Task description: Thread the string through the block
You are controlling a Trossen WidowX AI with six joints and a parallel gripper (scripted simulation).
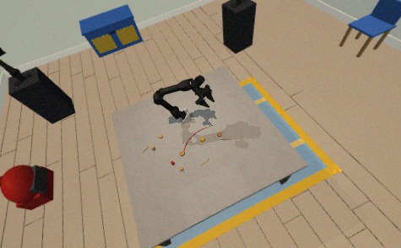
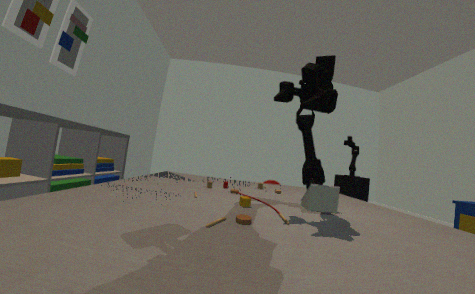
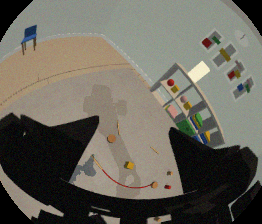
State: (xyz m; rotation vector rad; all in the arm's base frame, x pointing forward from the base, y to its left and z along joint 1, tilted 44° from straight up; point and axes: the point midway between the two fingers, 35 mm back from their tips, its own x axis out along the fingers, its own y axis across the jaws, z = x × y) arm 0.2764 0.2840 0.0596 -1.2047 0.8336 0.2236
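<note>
Right now the yellow wooden block is 310 mm below my gripper tip, 160 mm to the right of it and 50 mm ahead of it. Round my gripper tip: small red piece 470 mm to the right, 310 mm below, 90 mm ahead.
</note>
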